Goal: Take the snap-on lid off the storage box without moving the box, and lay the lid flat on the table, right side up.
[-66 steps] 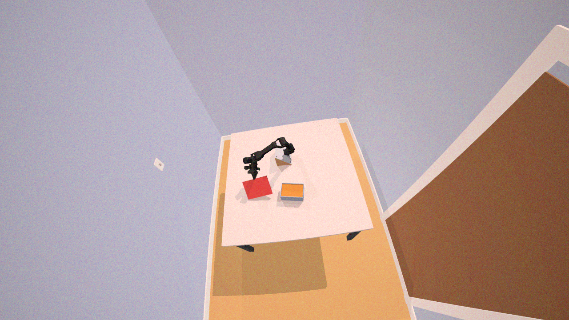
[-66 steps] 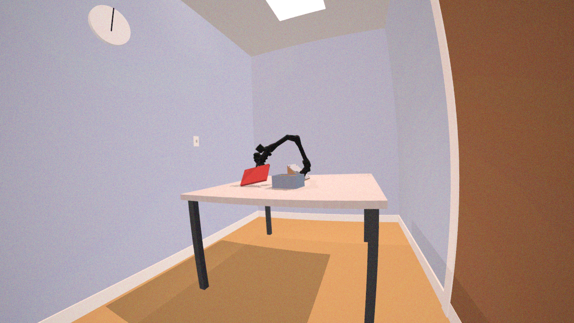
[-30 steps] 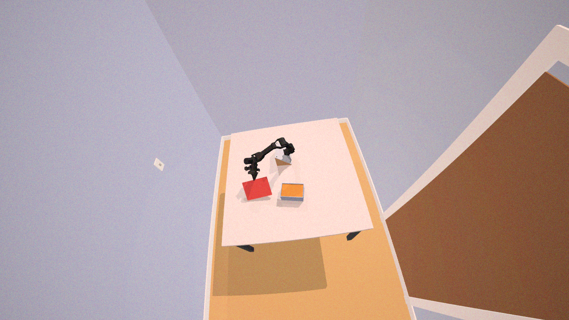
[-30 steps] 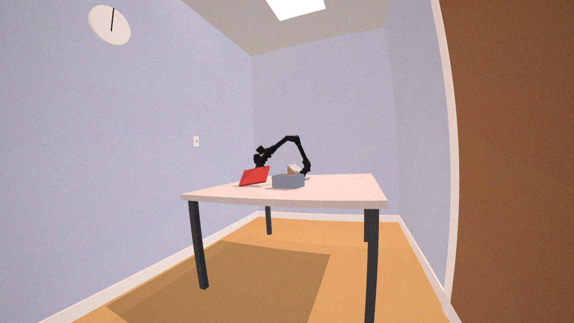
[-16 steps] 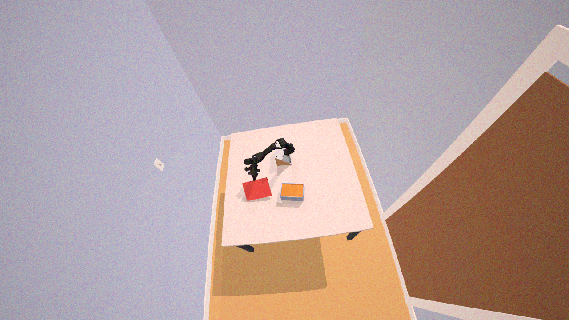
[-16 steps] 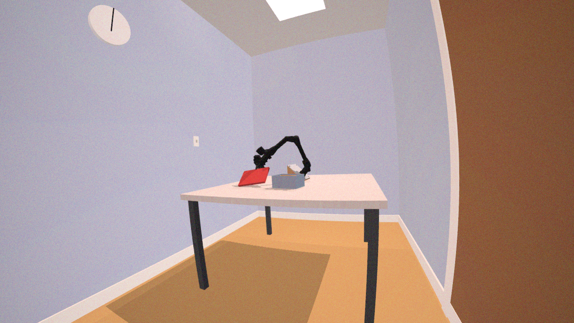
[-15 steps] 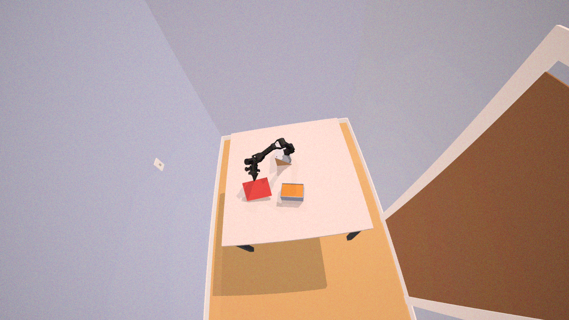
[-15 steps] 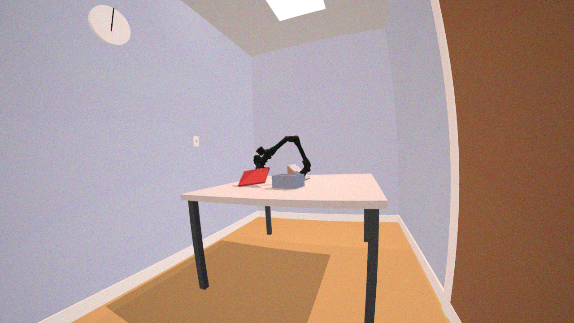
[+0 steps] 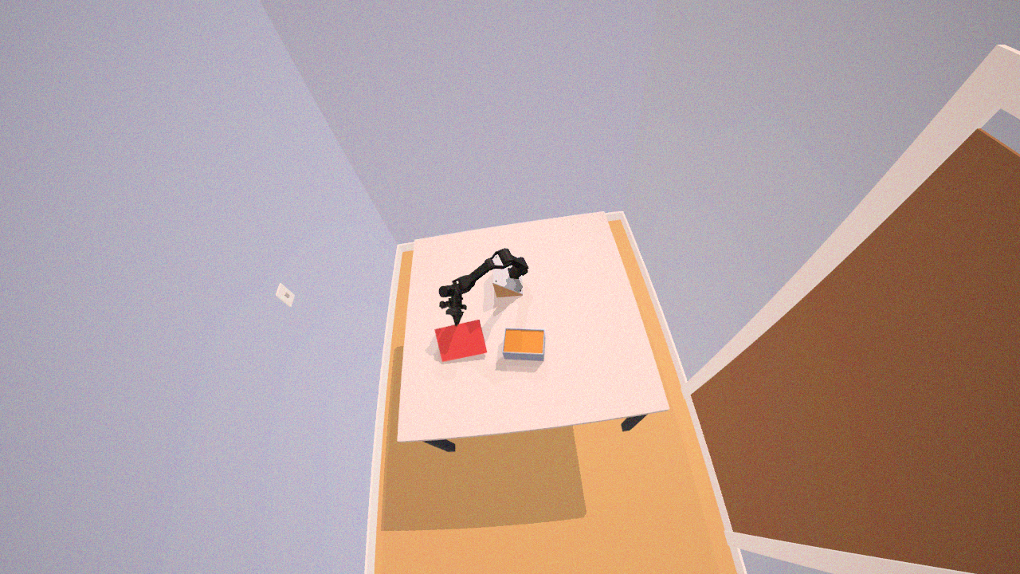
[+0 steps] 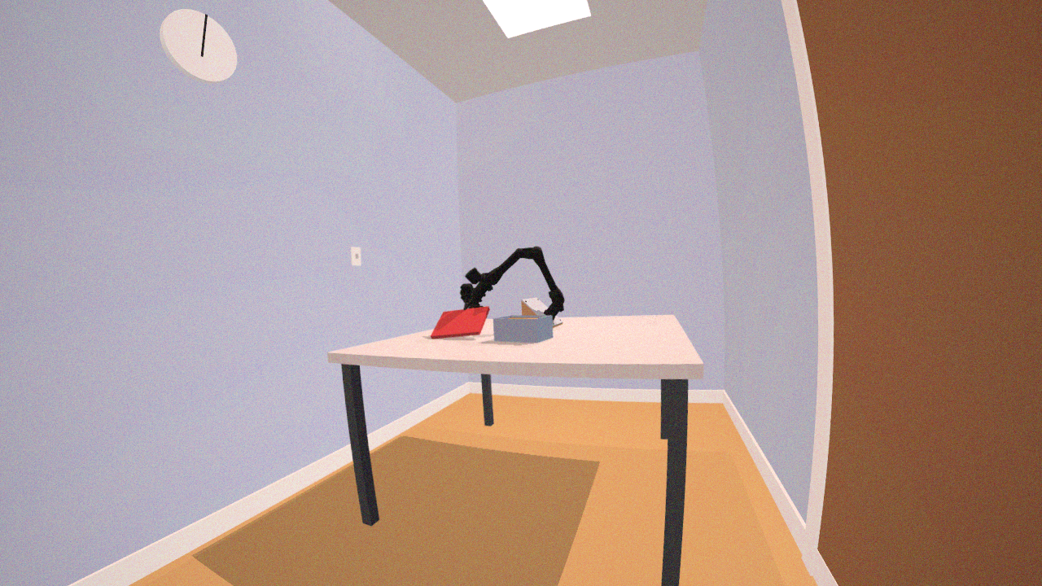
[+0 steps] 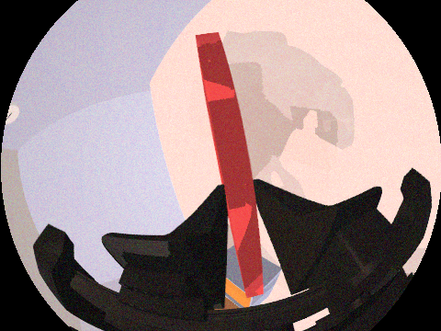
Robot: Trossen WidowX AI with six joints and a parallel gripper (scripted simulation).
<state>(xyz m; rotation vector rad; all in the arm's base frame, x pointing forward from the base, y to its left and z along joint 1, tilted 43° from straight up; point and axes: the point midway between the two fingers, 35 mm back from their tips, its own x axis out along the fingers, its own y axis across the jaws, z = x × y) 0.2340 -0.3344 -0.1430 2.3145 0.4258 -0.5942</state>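
My gripper tip is 7 cm short of the red lid and 4 cm above it. The rest, counted from my gripper tip: storage box 16 cm ahead, 32 cm to the left, 6 cm below.
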